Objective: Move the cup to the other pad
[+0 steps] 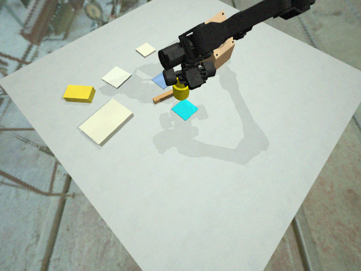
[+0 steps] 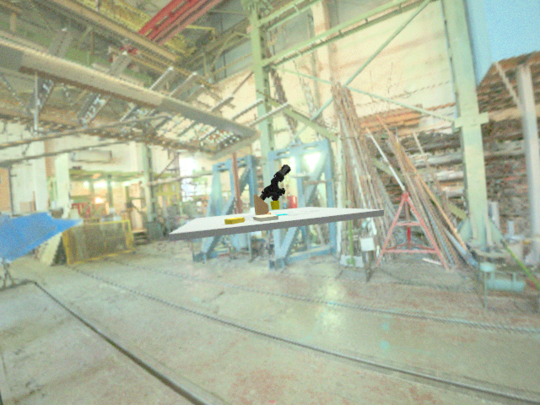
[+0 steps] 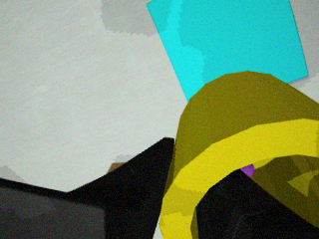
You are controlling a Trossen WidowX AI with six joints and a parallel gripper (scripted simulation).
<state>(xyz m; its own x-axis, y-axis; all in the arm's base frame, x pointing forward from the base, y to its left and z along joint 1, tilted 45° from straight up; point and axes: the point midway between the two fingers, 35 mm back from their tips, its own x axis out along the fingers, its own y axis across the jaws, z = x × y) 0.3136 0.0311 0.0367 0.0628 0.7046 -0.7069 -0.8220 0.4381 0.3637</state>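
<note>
The cyan pad lies 90 mm below my gripper tip, 40 mm ahead of it and 20 mm to the left of it. Also, from my gripper tip: wooden bar 80 mm below, 70 mm to the right, 10 mm ahead; yellow cup 20 mm to the right, 20 mm ahead; large cream slab 300 mm ahead, 180 mm to the right, 70 mm below.
</note>
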